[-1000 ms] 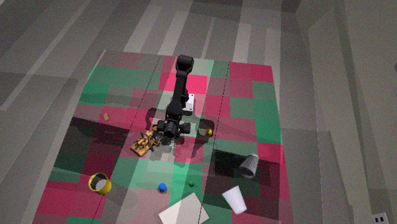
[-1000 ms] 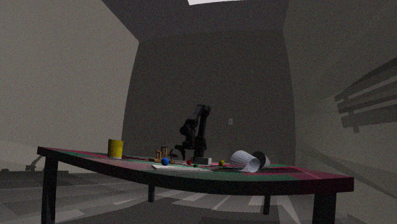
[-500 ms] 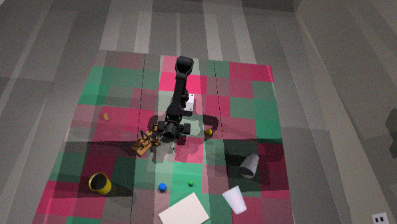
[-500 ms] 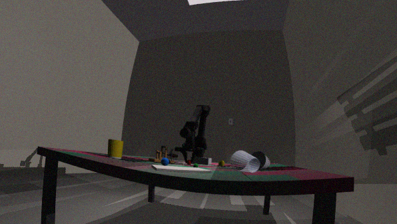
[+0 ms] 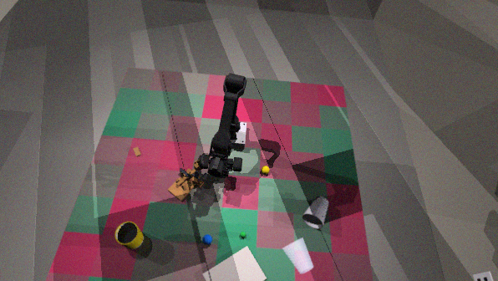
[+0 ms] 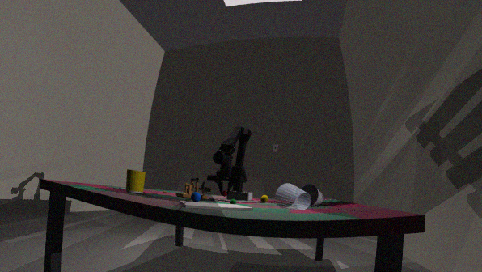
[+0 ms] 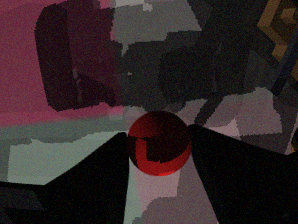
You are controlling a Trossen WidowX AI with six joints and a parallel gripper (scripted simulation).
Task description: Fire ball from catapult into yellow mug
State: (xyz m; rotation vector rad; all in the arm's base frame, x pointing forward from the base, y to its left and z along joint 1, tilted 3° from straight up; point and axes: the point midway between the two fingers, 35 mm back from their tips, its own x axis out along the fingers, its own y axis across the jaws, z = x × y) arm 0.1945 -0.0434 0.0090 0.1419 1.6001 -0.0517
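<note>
The catapult lies 30 mm ahead of my gripper tip, 130 mm to the right of it and 20 mm above it. Also, from my gripper tip: red ball (10 mm above); yellow ball (10 mm behind, 210 mm to the left, 10 mm below); green ball (290 mm ahead, 90 mm to the left, 20 mm below).
</note>
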